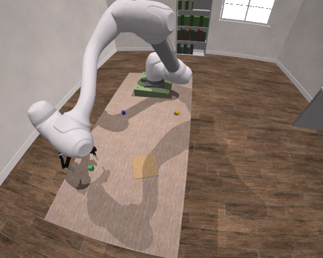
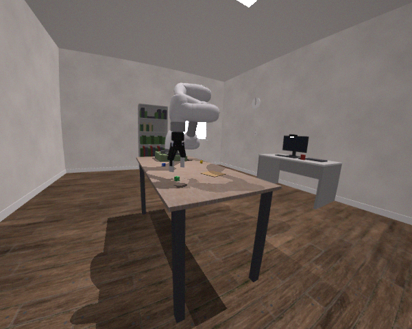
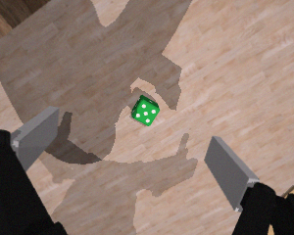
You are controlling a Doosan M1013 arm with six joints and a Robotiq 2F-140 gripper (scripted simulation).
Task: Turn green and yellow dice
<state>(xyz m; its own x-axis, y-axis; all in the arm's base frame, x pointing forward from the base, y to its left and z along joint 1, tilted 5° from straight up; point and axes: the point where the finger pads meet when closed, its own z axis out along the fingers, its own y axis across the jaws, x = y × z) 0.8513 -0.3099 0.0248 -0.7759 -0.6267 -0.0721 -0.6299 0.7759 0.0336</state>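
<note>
Now: the green die 10 mm behind my hand and 70 mm below it. From my hand the other things lie so: tan mat (60 mm behind, 330 mm to the left, 80 mm below); blue die (500 mm behind, 90 mm to the left, 70 mm below); yellow die (500 mm behind, 510 mm to the left, 70 mm below).
</note>
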